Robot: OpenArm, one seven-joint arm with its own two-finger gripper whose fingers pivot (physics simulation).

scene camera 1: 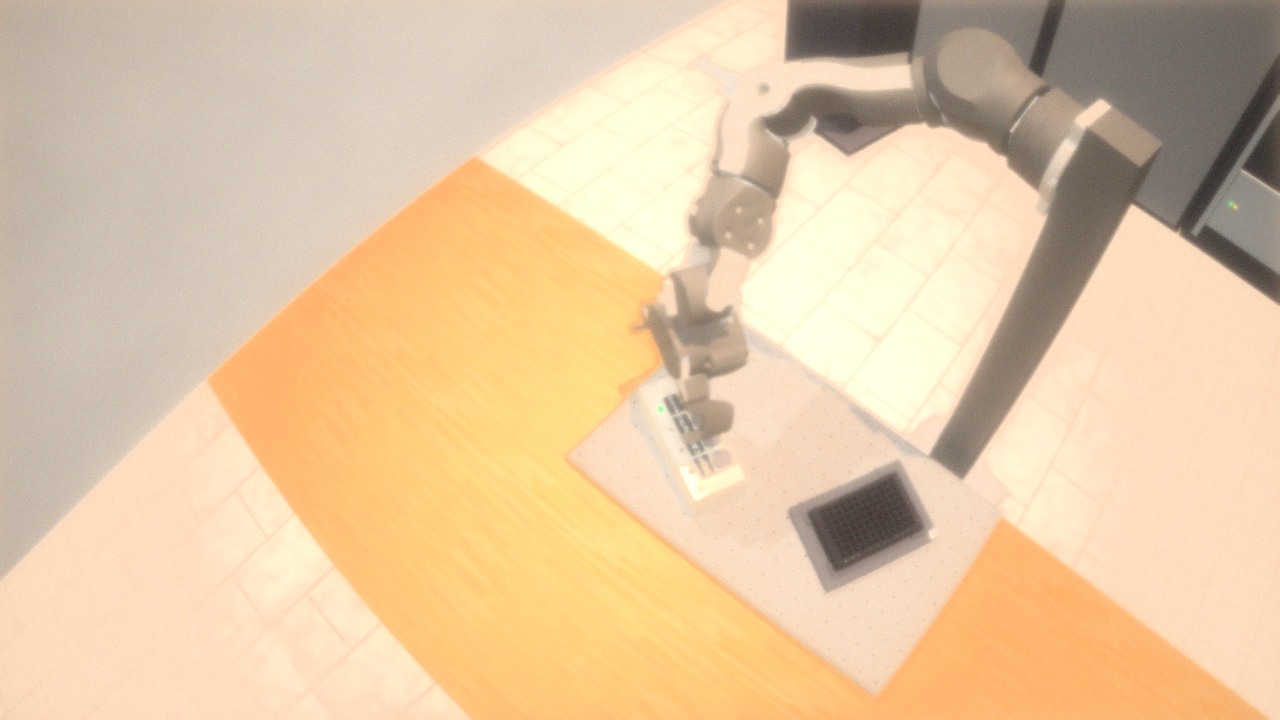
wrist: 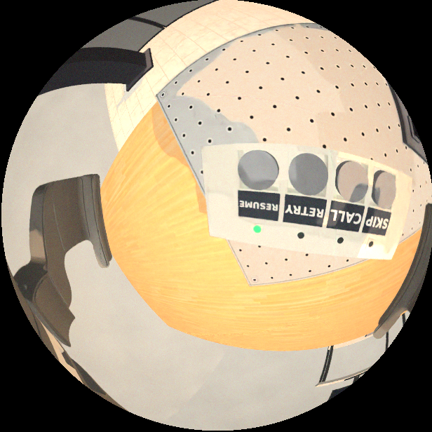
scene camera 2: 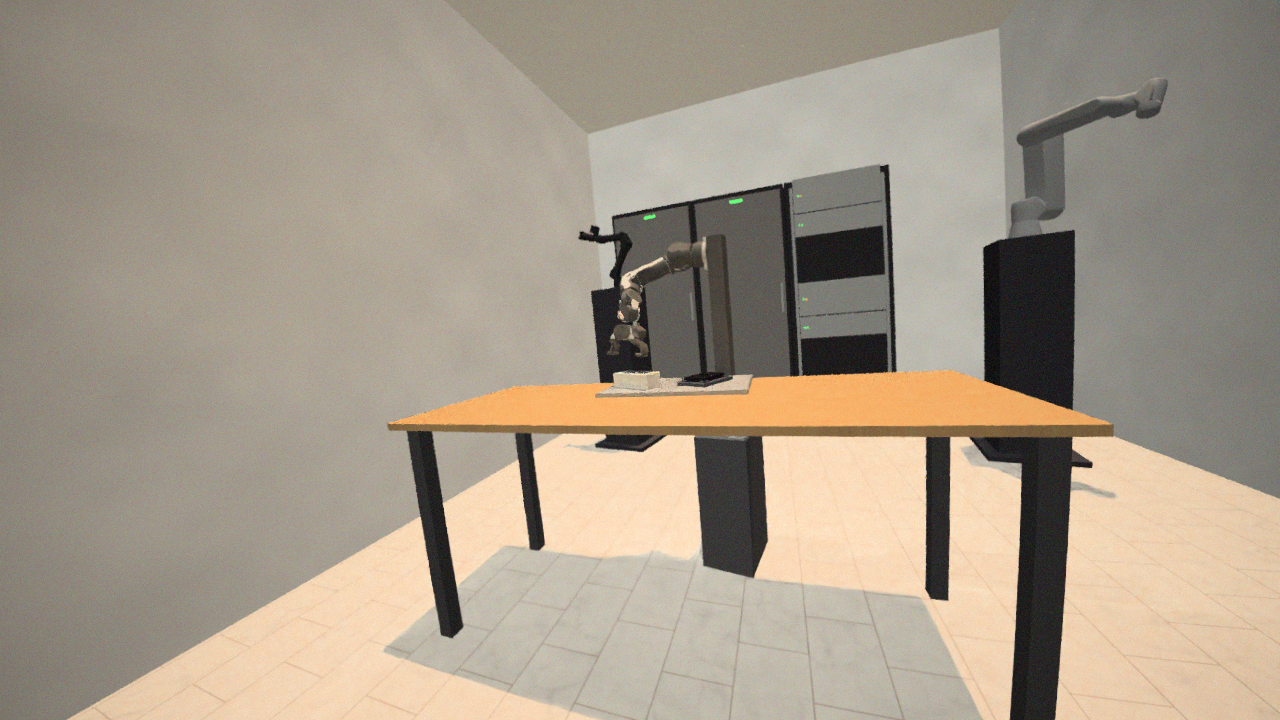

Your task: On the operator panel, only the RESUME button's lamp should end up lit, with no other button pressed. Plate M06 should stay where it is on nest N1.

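The operator panel [scene camera 1: 713, 483] [scene camera 2: 636, 381] [wrist: 220, 192] is a white box on the perforated board. In the wrist view its RESUME button [wrist: 258, 169] has a green lit lamp [wrist: 257, 229] [scene camera 1: 660, 409]. The lamps of RETRY [wrist: 300, 235], CALL [wrist: 340, 240] and SKIP [wrist: 371, 244] are dark. My gripper [scene camera 1: 666, 380] [scene camera 2: 628, 353] [wrist: 226, 257] is open and empty, above the panel and clear of it, fingers spread wide. The dark plate [scene camera 1: 866, 519] [scene camera 2: 707, 377] sits flat on the grey nest [scene camera 1: 808, 548]; no marking on either is readable.
The perforated board [scene camera 1: 769, 582] [wrist: 275, 80] carries the panel and nest on the wooden table [scene camera 1: 402, 447] [scene camera 2: 805, 407]. The arm's post [scene camera 1: 1047, 331] [scene camera 2: 719, 304] stands behind the board. Cabinets [scene camera 2: 742, 277] and another arm on a black pedestal [scene camera 2: 1029, 322] stand farther back.
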